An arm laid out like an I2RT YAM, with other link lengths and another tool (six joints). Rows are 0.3 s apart.
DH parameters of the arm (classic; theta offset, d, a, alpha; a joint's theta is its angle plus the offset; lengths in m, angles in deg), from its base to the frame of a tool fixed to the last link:
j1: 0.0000 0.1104 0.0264 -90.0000
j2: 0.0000 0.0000 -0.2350 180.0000
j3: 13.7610 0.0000 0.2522 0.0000
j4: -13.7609 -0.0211 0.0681 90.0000
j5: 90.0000 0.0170 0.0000 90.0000
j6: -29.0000 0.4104 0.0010 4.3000
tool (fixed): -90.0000 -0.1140 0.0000 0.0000
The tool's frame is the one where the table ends.
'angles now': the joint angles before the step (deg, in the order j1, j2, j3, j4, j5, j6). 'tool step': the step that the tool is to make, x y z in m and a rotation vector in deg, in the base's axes. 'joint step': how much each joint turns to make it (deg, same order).
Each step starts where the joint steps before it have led.
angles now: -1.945 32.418 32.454 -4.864 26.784 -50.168
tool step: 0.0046 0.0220 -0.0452 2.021 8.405 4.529
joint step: 0.022 2.011 2.177 -9.087 -4.724 1.082
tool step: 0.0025 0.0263 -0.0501 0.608 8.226 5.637
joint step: -0.023 2.405 -0.272 -5.081 -5.490 -1.481
